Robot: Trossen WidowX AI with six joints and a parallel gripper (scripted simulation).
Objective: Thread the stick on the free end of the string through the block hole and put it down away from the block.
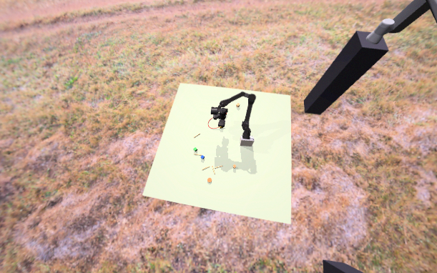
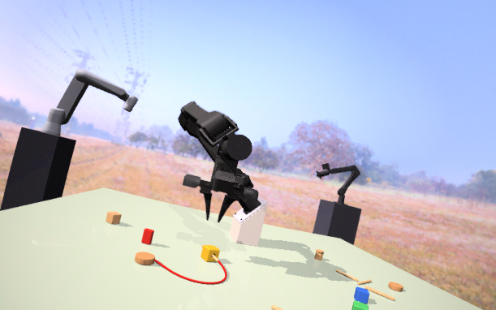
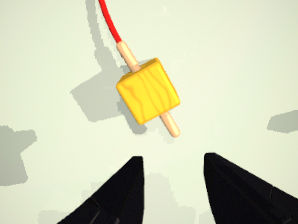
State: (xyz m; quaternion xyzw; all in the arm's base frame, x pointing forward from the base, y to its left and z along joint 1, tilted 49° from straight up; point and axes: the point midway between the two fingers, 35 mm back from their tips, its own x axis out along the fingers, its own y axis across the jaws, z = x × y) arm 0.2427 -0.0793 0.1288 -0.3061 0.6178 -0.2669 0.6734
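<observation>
The yellow block lies 10 mm ahead of my gripper tip, 10 mm to the left of it and 80 mm below it. From my gripper tip the other things lie so: thin wooden stick: 30 mm ahead, 20 mm to the left, 80 mm below; red block: 10 mm behind, 150 mm to the right, 80 mm below; wooden cube: 130 mm behind, 270 mm to the right, 80 mm below.
</observation>
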